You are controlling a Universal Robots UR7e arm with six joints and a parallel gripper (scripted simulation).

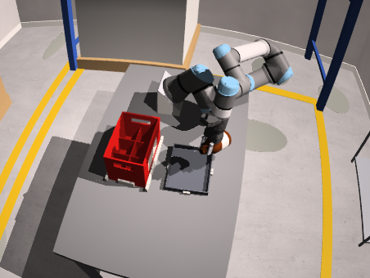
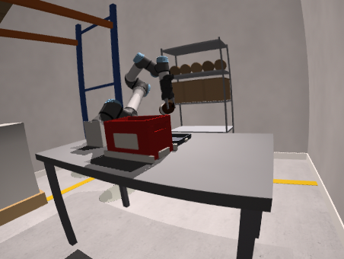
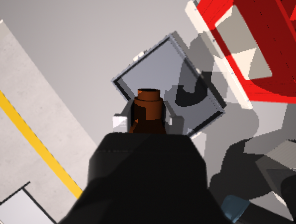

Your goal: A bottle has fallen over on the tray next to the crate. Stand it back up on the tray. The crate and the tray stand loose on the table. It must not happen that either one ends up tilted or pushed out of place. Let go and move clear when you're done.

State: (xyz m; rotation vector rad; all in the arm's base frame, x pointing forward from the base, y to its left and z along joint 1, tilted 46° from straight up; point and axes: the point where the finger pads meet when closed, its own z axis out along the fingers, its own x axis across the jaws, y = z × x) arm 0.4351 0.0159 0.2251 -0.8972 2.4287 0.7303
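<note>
Right now the bottle is 30 mm behind my hand, 30 mm to the left of it and 10 mm below it. The rest, counted from my hand: tray (30 mm behind, 50 mm to the right, 190 mm below); then red crate (50 mm behind, 320 mm to the right, 120 mm below).
</note>
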